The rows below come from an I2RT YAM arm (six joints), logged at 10 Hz.
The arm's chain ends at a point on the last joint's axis. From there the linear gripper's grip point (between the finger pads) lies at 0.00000 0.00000 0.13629 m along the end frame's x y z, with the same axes.
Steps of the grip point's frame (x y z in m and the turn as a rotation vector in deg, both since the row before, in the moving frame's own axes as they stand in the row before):
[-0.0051, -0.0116, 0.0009, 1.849, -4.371, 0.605]
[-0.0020, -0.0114, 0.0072, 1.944, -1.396, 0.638]
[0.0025, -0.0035, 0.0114, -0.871, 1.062, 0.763]
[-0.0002, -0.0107, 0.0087, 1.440, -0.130, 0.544]
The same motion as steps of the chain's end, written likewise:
[0.0053, -0.0072, 0.0014, 1.849, -4.371, 0.605]
[0.0013, -0.0068, 0.0073, 1.944, -1.396, 0.638]
[0.0000, -0.0056, 0.0114, -0.871, 1.062, 0.763]
[0.0001, -0.0073, 0.0087, 1.440, -0.130, 0.544]

